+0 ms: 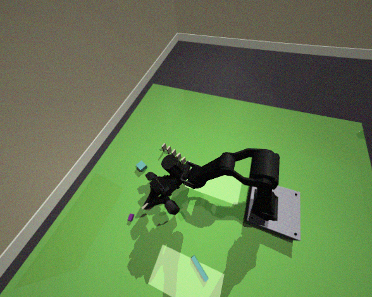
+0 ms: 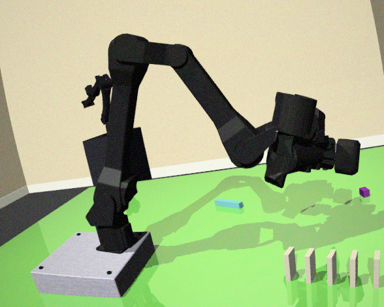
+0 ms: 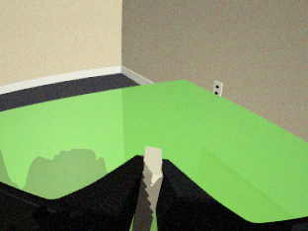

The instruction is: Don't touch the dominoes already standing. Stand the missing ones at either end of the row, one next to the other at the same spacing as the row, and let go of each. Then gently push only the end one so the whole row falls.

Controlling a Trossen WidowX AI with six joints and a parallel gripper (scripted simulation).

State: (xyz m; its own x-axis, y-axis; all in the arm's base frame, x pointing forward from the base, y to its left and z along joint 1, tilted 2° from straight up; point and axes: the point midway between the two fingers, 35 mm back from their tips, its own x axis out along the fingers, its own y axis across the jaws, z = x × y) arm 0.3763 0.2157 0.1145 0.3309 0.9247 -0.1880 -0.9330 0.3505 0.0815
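Right now the purple cube is 7 cm ahead of my gripper tip, 7 cm to the left of it and 13 cm below it. The rest, counted from my gripper tip: cyan block (19 cm ahead, 14 cm to the right, 12 cm below); then long cyan bar (27 cm behind, 6 cm to the left, 13 cm below).
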